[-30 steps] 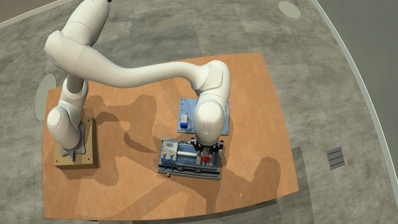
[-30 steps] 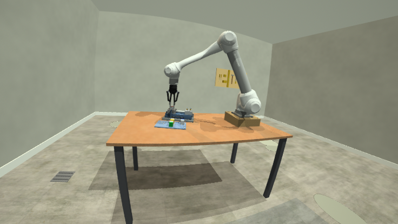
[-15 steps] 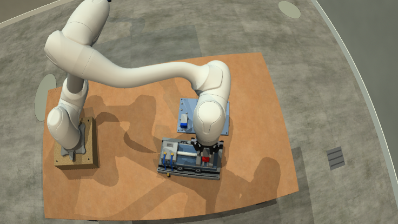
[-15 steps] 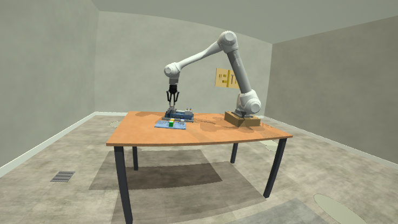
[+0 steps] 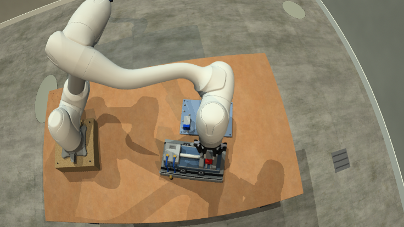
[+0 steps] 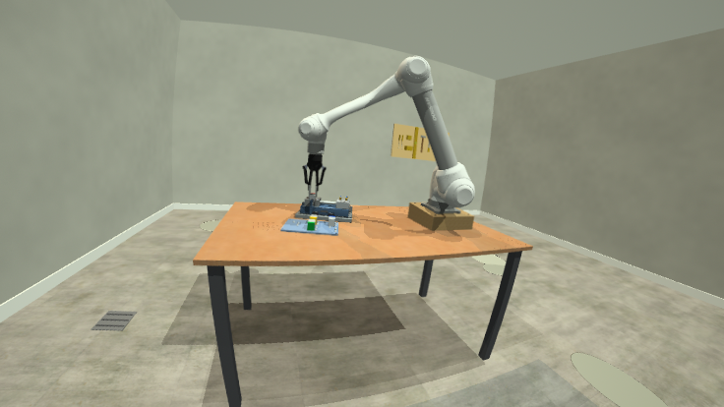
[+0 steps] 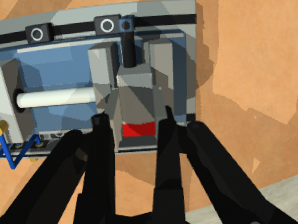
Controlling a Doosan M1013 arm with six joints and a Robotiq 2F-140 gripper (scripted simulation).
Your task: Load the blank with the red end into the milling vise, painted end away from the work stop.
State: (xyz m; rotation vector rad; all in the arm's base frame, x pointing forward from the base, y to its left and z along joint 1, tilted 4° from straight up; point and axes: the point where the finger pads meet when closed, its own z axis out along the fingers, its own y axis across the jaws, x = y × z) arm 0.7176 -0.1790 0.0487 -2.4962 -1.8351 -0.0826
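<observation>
The red-ended blank lies 30 mm below my hand. Round my hand: fixed jaw 60 mm below, 20 mm ahead, 10 mm to the right; work stop rod 50 mm to the left, 40 mm below, 10 mm ahead; moving jaw 60 mm below, 30 mm behind, 10 mm to the left.
</observation>
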